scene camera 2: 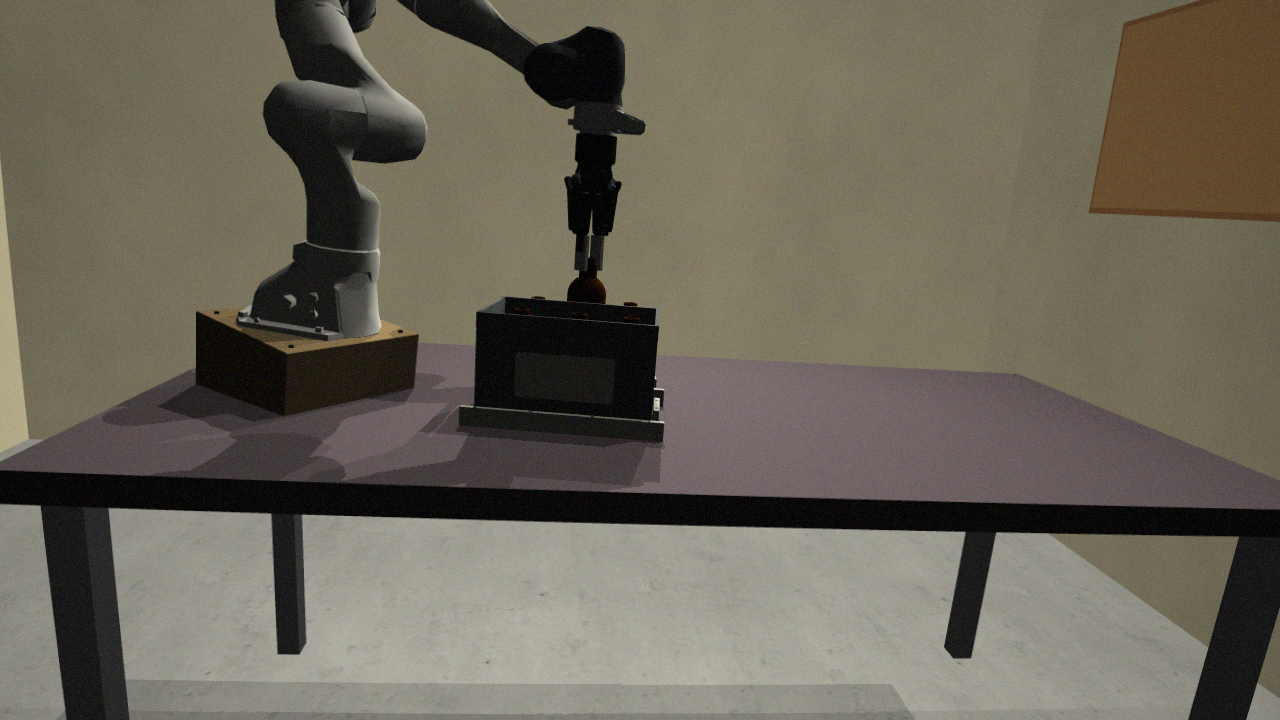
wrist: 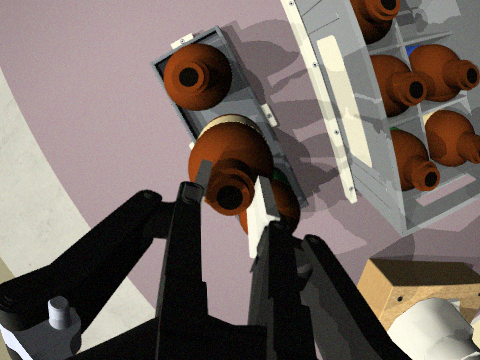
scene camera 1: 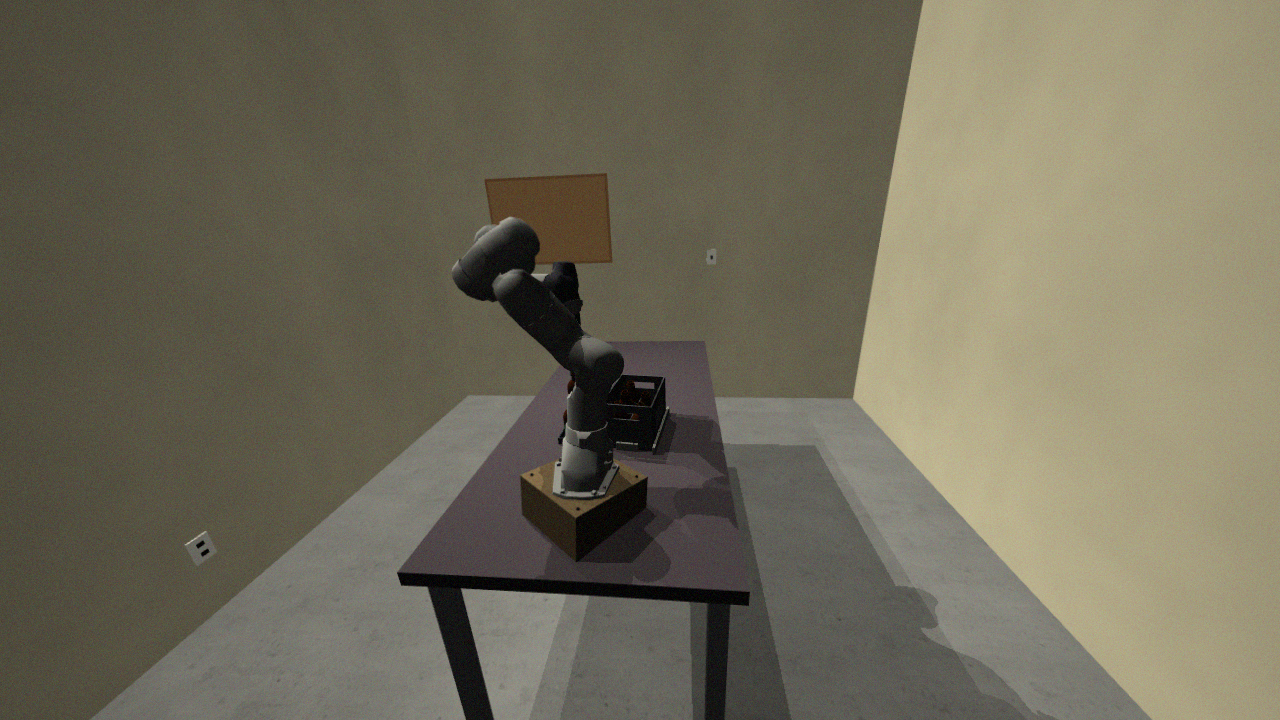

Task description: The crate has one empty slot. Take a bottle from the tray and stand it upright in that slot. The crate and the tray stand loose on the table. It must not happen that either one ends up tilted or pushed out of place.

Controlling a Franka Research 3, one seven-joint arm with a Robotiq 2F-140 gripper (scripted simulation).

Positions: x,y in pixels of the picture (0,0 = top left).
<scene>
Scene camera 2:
my gripper: 588,270
dark crate: 547,362
brown bottle: 587,288
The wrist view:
my gripper: 230,186
dark crate: 343,57
brown bottle: 235,144
grey tray: 241,99
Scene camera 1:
dark crate: 644,431
</scene>
